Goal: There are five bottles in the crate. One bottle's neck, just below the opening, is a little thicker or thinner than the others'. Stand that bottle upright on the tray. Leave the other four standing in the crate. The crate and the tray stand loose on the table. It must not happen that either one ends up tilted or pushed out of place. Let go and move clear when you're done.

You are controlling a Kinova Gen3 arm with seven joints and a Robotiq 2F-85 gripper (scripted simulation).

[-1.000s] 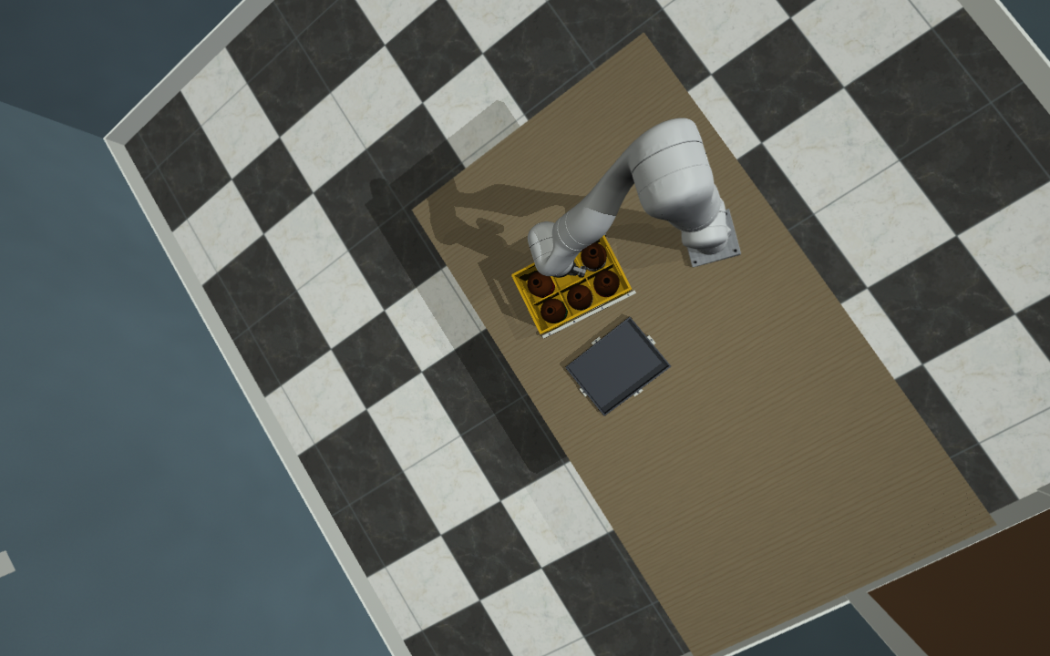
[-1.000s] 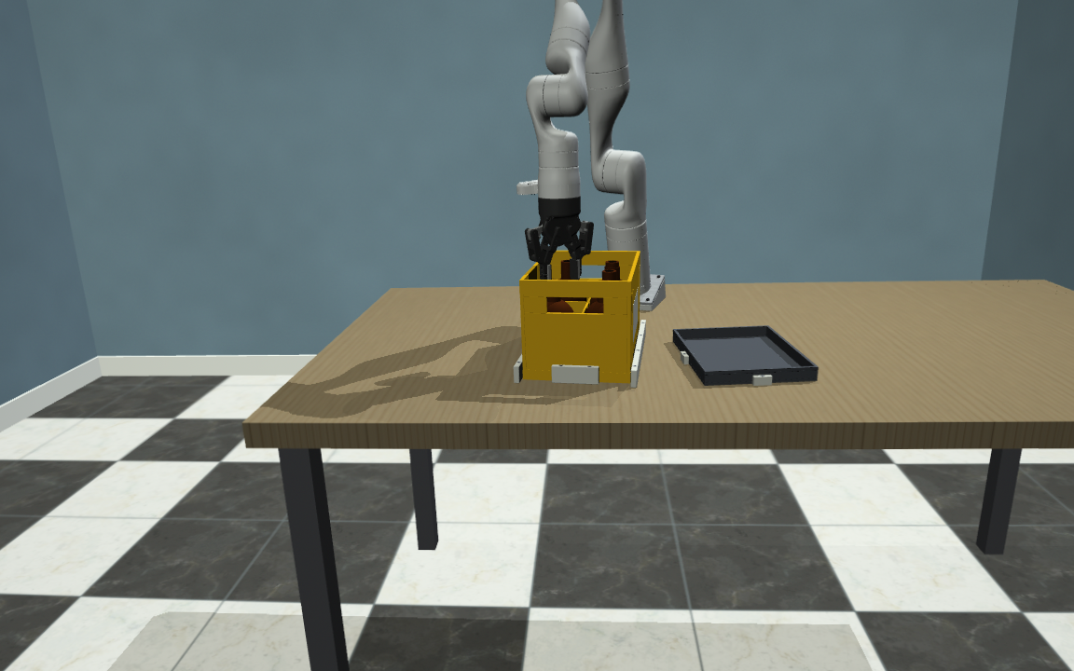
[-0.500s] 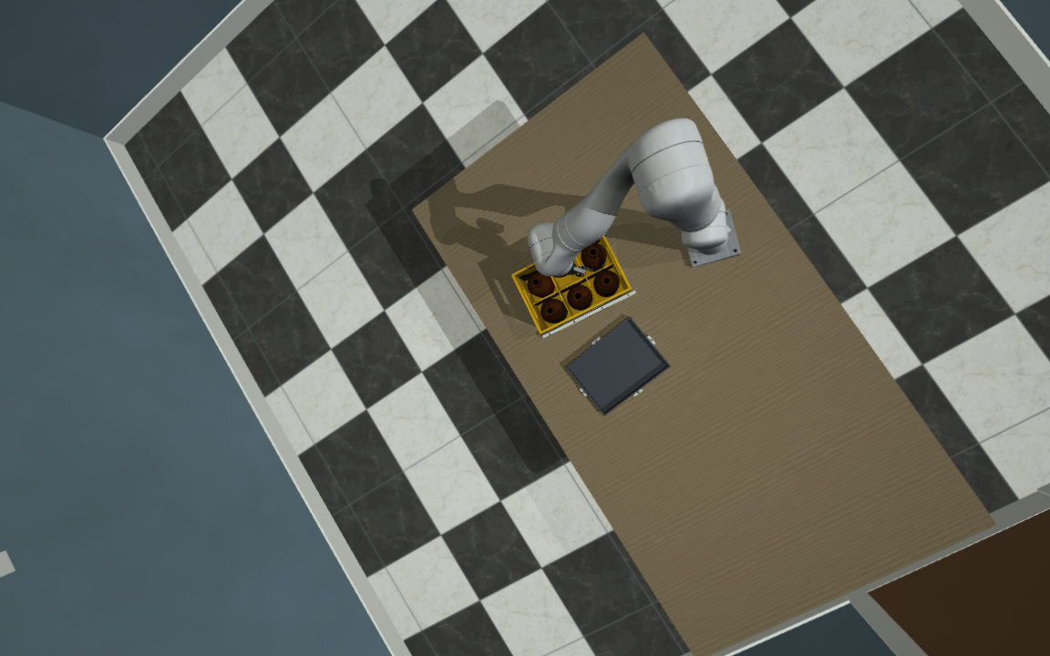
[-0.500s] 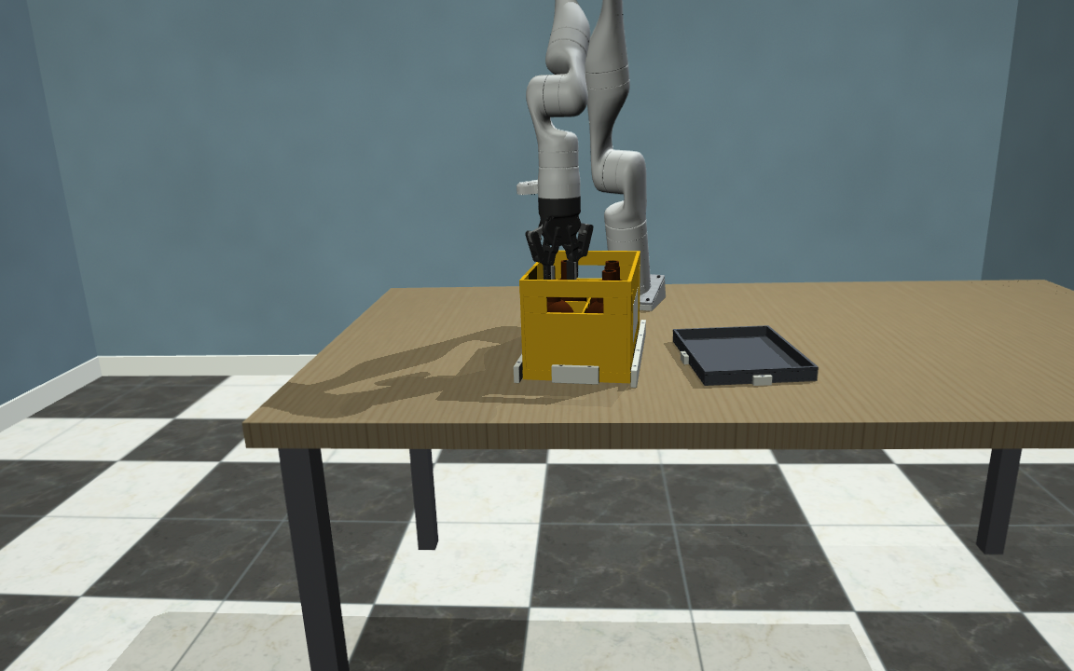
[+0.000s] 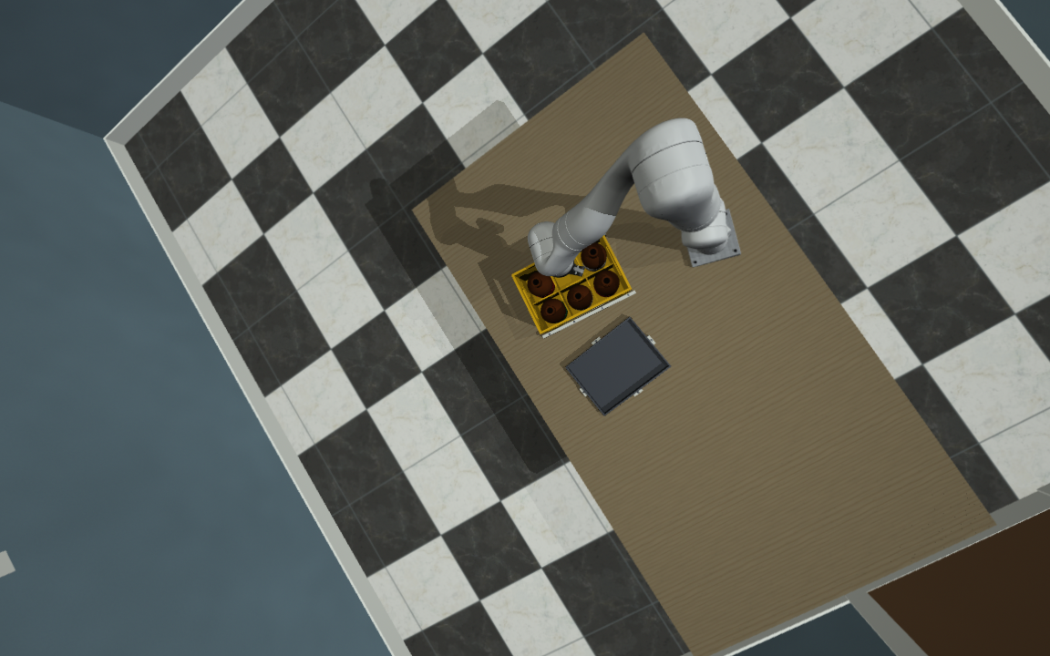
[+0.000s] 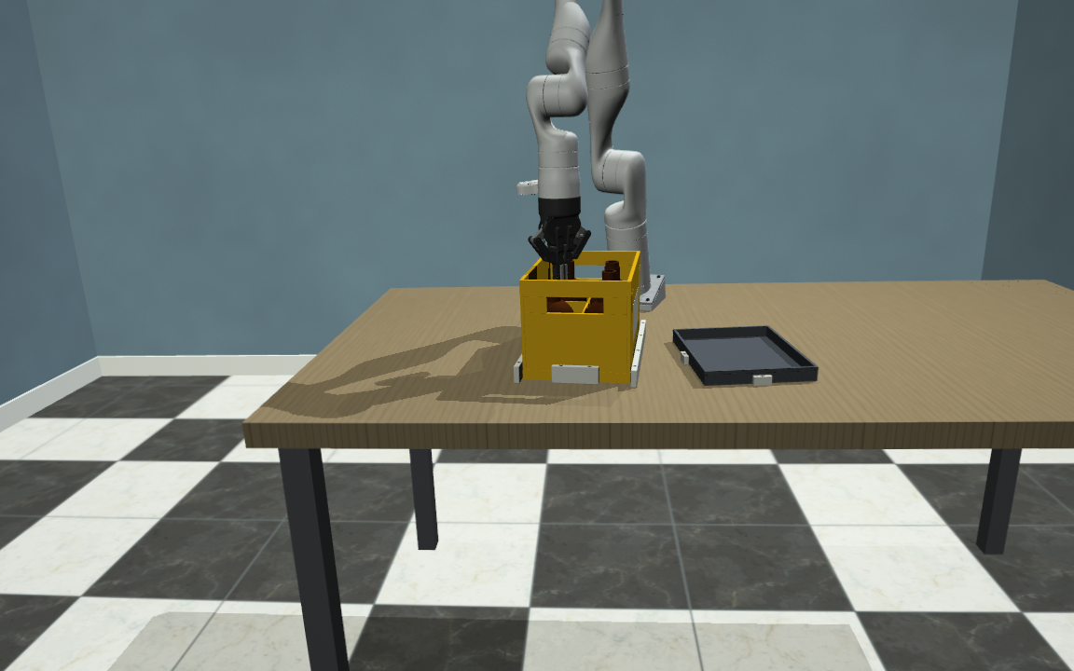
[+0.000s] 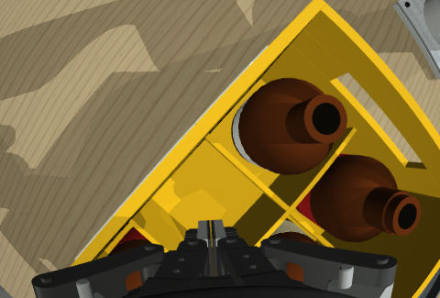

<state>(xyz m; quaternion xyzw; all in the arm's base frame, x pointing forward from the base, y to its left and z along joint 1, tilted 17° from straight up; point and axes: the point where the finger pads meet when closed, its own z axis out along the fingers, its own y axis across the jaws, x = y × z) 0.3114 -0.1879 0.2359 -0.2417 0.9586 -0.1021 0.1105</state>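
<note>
Now: the yellow crate 10 mm ahead of my hand, 40 mm to the left of it and 70 mm below it. From my hand the other things lie so: brown bottle 60 mm behind, 110 mm to the left, 70 mm below; dark tray 90 mm ahead, 310 mm to the left, 140 mm below.
</note>
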